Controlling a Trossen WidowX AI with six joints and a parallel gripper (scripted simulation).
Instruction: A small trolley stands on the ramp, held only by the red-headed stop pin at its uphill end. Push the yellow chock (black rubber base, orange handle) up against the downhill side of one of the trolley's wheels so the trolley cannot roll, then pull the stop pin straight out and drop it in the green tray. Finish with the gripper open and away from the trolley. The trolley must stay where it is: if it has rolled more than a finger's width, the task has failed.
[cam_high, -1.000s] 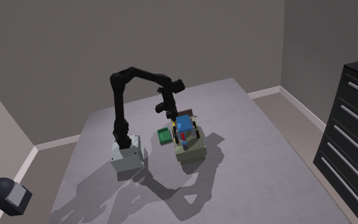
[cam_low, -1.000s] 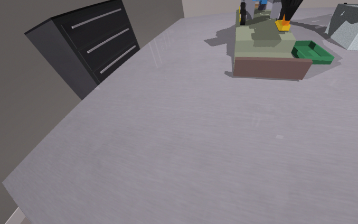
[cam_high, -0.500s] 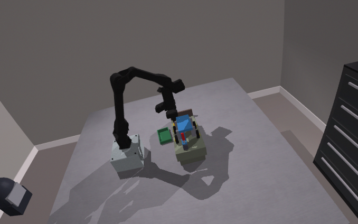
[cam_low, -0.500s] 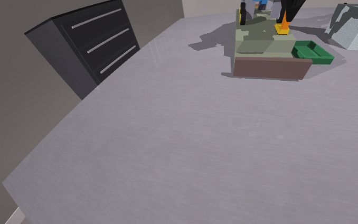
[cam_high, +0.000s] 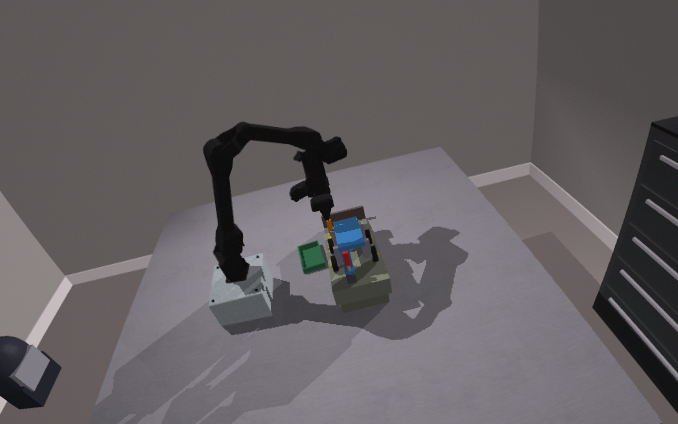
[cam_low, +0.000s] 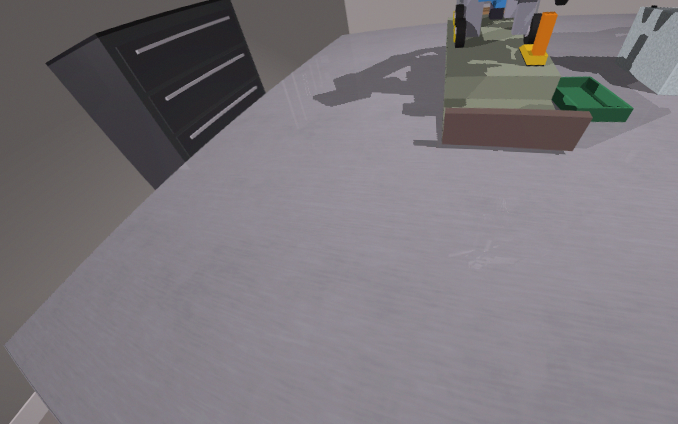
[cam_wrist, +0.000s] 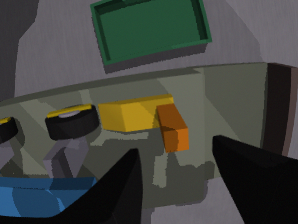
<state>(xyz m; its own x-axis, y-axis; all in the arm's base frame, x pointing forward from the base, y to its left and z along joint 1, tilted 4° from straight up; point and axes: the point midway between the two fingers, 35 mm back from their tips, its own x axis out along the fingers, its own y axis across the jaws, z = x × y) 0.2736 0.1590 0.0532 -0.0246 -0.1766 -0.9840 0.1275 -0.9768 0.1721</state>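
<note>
Right now my gripper tip is 220 mm to the left of the red-headed stop pin, 60 mm short of it and 10 mm above it. The rest, counted from my gripper tip: ramp 110 mm to the right, 90 mm below, 60 mm ahead; trolley 120 mm to the right, 70 mm ahead, 30 mm below; green tray 150 mm below, 80 mm behind, 20 mm to the right.
</note>
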